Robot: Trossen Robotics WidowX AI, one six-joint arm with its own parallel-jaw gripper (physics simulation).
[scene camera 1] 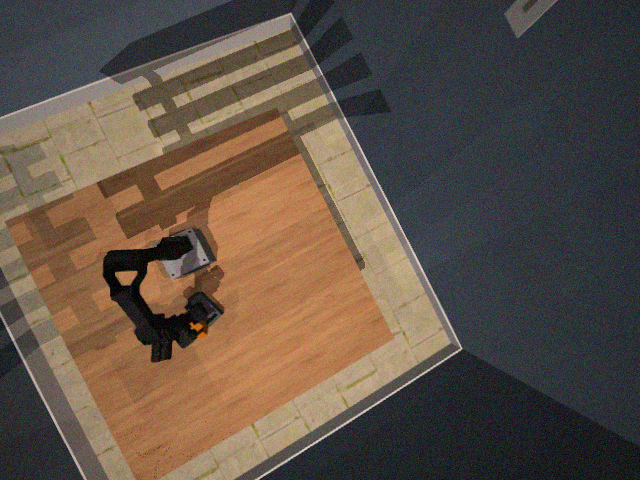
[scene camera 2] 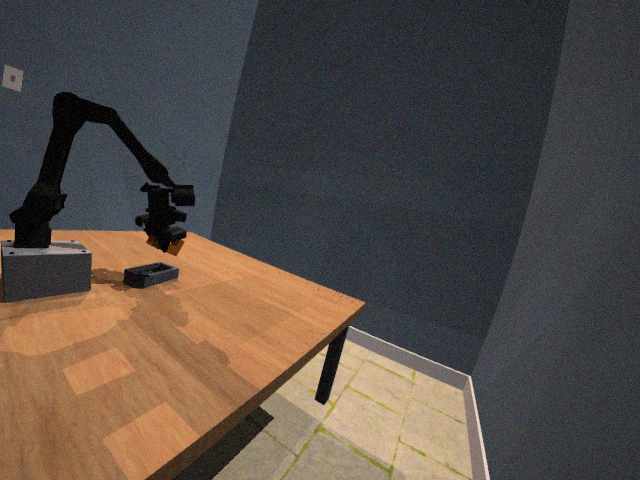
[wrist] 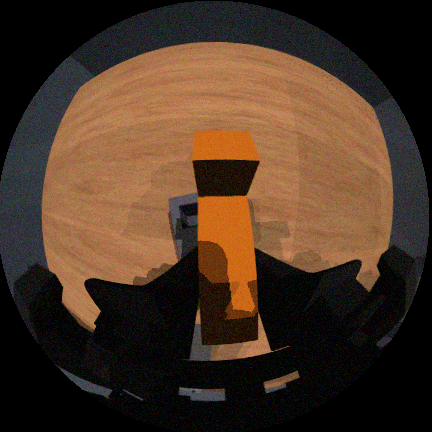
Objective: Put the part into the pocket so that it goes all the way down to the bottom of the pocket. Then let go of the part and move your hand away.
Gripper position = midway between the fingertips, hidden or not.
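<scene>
With my gripper (scene camera 2: 162,250) I am carrying an orange L-shaped block, and it is clear of everything else. Other views show me my gripper too: in scene camera 1 (scene camera 1: 196,320) and in the wrist view (wrist: 221,249). And I can see a grey pocket block (wrist: 183,209).
</scene>
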